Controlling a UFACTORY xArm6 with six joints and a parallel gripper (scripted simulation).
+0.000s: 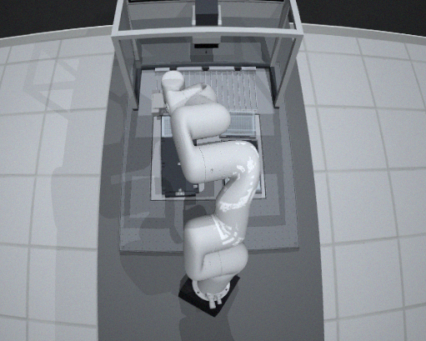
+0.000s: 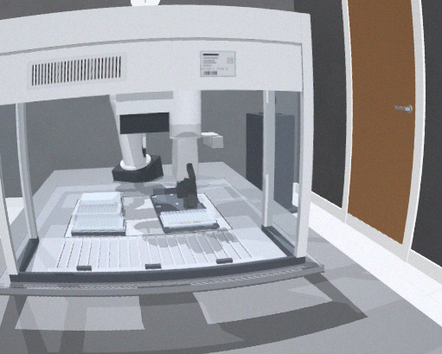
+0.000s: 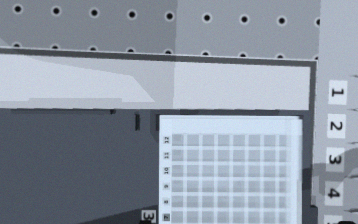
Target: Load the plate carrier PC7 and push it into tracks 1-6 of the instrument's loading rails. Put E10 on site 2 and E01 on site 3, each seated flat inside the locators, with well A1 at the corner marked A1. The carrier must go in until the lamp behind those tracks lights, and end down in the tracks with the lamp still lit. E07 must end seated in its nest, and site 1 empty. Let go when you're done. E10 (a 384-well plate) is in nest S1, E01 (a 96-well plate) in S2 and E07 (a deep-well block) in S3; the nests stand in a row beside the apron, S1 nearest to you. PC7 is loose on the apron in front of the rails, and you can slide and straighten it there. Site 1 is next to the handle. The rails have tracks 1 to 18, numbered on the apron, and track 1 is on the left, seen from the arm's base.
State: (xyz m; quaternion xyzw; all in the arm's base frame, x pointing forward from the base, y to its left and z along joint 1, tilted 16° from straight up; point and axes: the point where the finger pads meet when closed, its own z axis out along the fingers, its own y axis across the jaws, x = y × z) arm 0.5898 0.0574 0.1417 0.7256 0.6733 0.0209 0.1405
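Right now my hand is 25 cm past the nest S1, 20 cm to the left of it and 6 cm above it. The rest, counted from my hand: dark plate carrier PC7 (11 cm behind, 1 cm to the left, 5 cm below); dark nest S2 (14 cm behind, 22 cm to the right, 6 cm below); deep-well block E07 (3 cm behind, 23 cm to the right, 3 cm below).
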